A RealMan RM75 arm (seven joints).
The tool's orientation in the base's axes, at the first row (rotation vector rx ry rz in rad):
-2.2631 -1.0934 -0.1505
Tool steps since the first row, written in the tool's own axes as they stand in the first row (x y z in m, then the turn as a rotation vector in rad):
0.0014 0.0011 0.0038 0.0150 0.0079 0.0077
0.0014 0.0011 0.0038 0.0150 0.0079 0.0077
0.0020 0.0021 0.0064 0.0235 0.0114 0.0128
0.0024 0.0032 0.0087 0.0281 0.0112 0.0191
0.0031 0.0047 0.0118 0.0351 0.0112 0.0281
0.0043 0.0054 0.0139 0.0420 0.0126 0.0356
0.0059 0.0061 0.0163 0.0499 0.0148 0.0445
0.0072 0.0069 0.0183 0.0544 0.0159 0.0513
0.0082 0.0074 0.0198 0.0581 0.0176 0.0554
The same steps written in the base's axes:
0.0011 0.0026 -0.0031 0.0144 0.0108 -0.0047
0.0011 0.0026 -0.0031 0.0144 0.0108 -0.0047
0.0019 0.0040 -0.0055 0.0218 0.0178 -0.0075
0.0026 0.0051 -0.0077 0.0236 0.0245 -0.0109
0.0037 0.0066 -0.0107 0.0268 0.0344 -0.0157
0.0046 0.0083 -0.0123 0.0312 0.0427 -0.0199
0.0058 0.0104 -0.0140 0.0366 0.0520 -0.0254
0.0070 0.0121 -0.0155 0.0392 0.0584 -0.0298
0.0077 0.0134 -0.0166 0.0423 0.0625 -0.0326

